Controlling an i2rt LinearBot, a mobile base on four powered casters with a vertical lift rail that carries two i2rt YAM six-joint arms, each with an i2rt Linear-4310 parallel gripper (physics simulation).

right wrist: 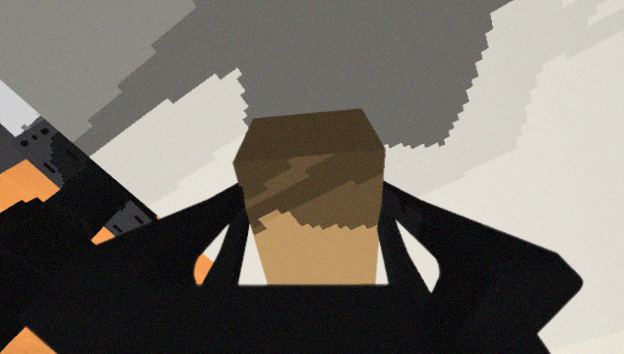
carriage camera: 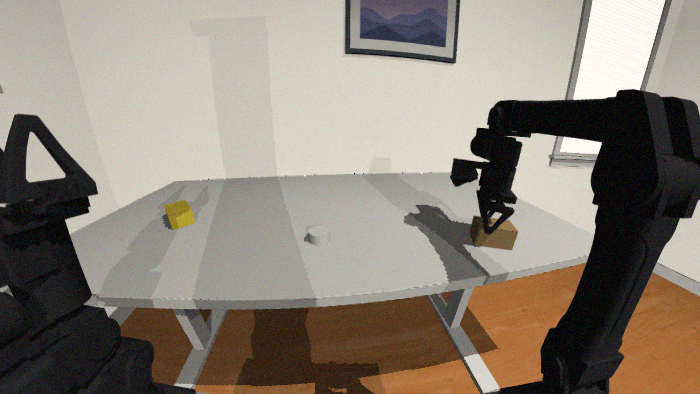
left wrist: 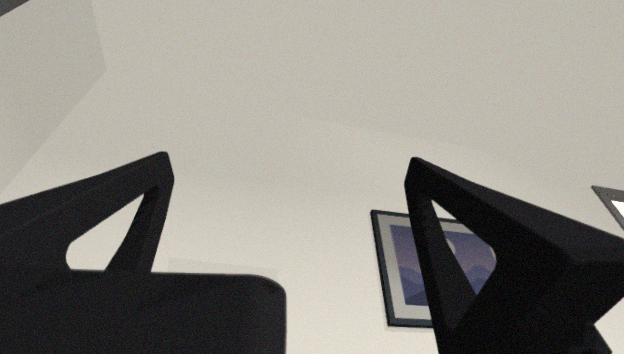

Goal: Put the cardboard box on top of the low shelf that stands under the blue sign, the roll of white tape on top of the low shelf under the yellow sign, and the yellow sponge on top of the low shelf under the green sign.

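The brown cardboard box is at the right part of the table. My right gripper points down at it and is shut on it, one finger against each side. The box looks to be at table height; its underside is hidden. The white tape roll lies flat near the table's middle. The yellow sponge is on the table at the left of the picture. My left gripper is open and empty, raised and facing the wall. The shelves and coloured signs do not show.
The grey table spans the carriage view, with its legs on the wooden floor. A wall stands behind it, with a framed mountain picture and a window at the right.
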